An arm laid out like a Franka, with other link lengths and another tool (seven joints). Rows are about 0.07 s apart.
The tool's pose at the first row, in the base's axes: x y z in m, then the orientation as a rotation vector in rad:
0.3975 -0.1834 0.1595 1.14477 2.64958 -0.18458
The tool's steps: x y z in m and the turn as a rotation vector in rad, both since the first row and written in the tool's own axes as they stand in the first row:
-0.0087 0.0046 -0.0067 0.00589 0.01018 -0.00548
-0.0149 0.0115 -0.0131 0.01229 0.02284 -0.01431
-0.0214 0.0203 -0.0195 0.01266 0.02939 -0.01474
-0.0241 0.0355 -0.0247 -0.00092 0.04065 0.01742
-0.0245 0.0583 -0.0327 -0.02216 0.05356 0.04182
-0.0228 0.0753 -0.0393 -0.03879 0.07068 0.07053
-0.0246 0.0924 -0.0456 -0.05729 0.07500 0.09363
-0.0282 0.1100 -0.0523 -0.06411 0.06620 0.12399
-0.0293 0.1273 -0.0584 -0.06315 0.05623 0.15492
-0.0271 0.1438 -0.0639 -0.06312 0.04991 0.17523
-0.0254 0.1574 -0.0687 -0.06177 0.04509 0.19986
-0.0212 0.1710 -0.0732 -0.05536 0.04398 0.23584
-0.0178 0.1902 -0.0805 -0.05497 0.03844 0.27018
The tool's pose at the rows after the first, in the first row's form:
0.4054 -0.1849 0.1683 1.14338 2.66303 -0.18819
0.4134 -0.1832 0.1760 1.13865 2.68080 -0.19182
0.4230 -0.1803 0.1838 1.14072 2.68685 -0.18894
0.4350 -0.1707 0.1893 1.18318 2.67359 -0.15850
0.4505 -0.1537 0.1967 1.21336 2.66427 -0.11815
0.4606 -0.1395 0.2022 1.25209 2.65592 -0.08077
0.4731 -0.1277 0.2085 1.27744 2.63945 -0.04904
0.4872 -0.1168 0.2156 1.31038 2.60946 -0.03919
0.4995 -0.1044 0.2215 1.34574 2.57957 -0.04032
0.5091 -0.0904 0.2259 1.36856 2.55974 -0.04012
0.5170 -0.0789 0.2298 1.39766 2.53807 -0.03999
0.5234 -0.0657 0.2327 1.44393 2.51164 -0.04234
0.5339 -0.0487 0.2385 1.48351 2.48086 -0.03944

